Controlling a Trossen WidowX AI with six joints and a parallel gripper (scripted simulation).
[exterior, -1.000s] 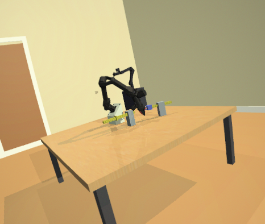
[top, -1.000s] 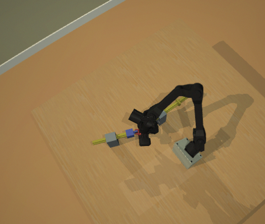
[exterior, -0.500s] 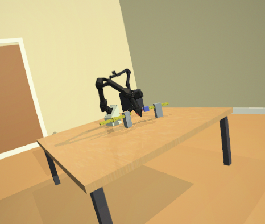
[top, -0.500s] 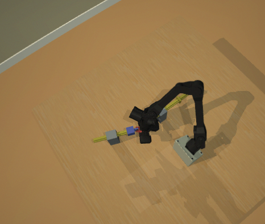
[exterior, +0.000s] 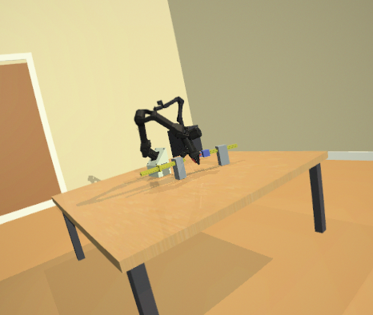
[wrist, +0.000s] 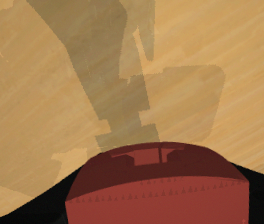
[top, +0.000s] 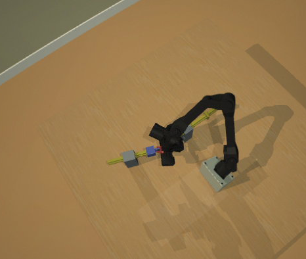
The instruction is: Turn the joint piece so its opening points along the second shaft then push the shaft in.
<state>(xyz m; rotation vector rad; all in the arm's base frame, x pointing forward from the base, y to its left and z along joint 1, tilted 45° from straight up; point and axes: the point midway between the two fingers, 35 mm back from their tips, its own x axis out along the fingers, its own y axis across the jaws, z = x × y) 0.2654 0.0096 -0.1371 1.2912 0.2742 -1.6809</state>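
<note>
The red joint piece lies 4 cm above my gripper tip and 1 cm to the right of it.
</note>
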